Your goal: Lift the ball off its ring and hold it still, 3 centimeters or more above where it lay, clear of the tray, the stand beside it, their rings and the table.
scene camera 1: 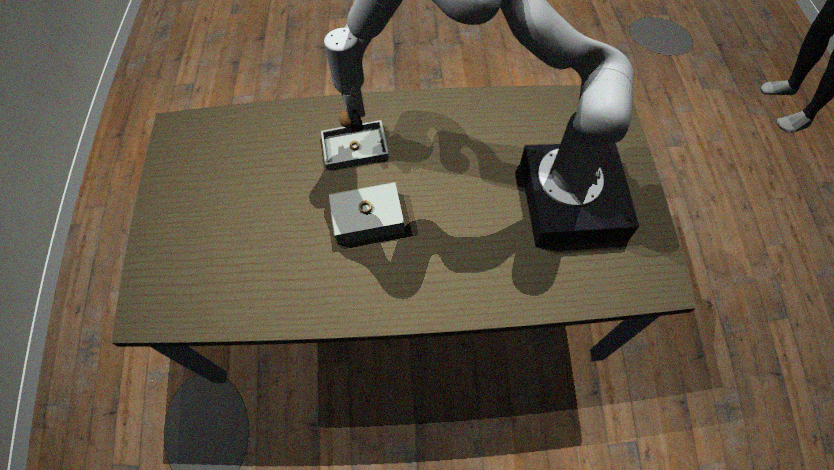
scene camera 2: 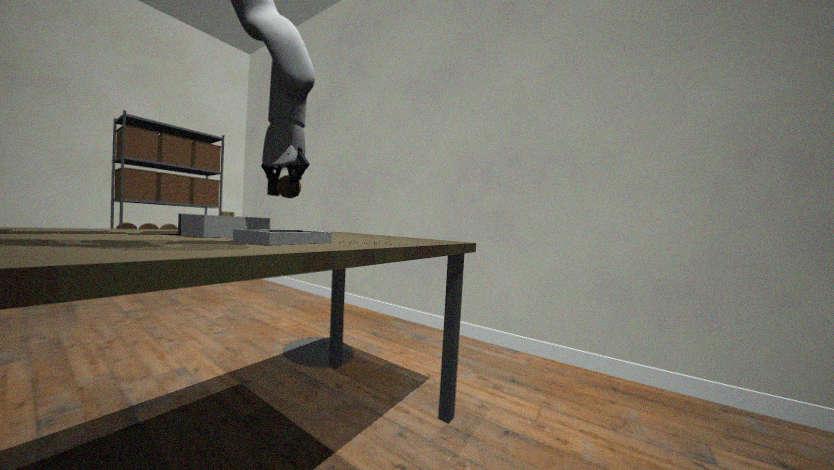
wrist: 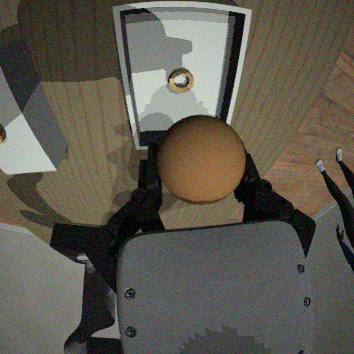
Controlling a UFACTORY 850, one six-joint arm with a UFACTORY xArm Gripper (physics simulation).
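An orange-brown ball is held between the fingers of my gripper, which is shut on it. In scene camera 2 the ball hangs well above the tray, with a wide gap under it. The white tray lies on the table. A small ring lies bare on the tray's floor. The stand is a white-topped block beside the tray. Its ring is bare too.
The arm's black base block stands on the right of the table in scene camera 1. A shelf rack with brown boxes stands by the wall. A person's legs show beyond the table.
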